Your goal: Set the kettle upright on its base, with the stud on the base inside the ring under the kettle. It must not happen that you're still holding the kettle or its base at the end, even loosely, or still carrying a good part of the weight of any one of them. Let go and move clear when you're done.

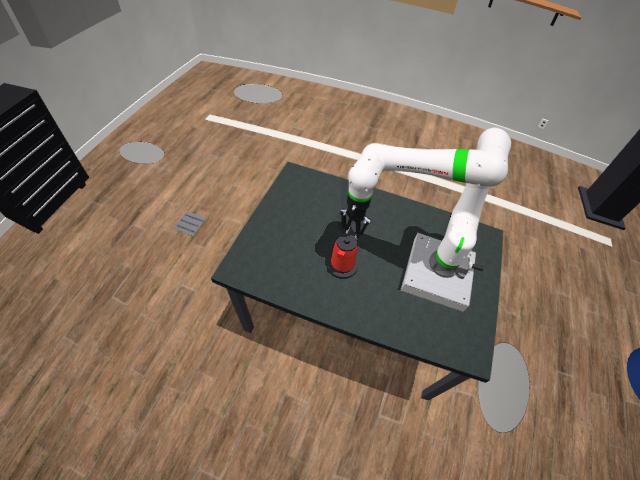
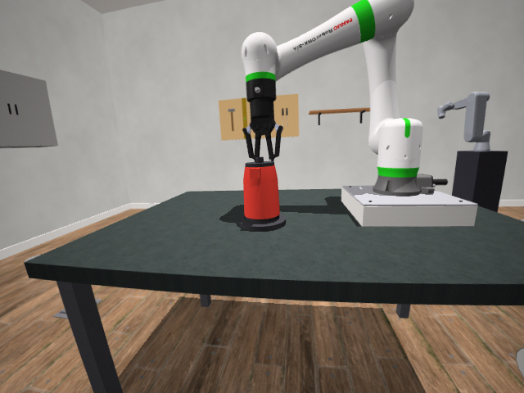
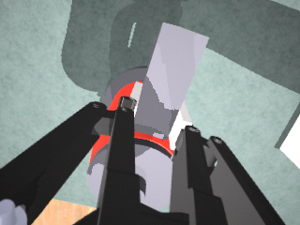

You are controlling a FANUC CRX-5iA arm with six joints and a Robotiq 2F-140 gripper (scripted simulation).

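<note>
My gripper is now 3 cm to the right of the red kettle and 5 cm above it. The rest, counted from my hand: round dark base (1 cm ahead, 6 cm to the left, 15 cm below).
</note>
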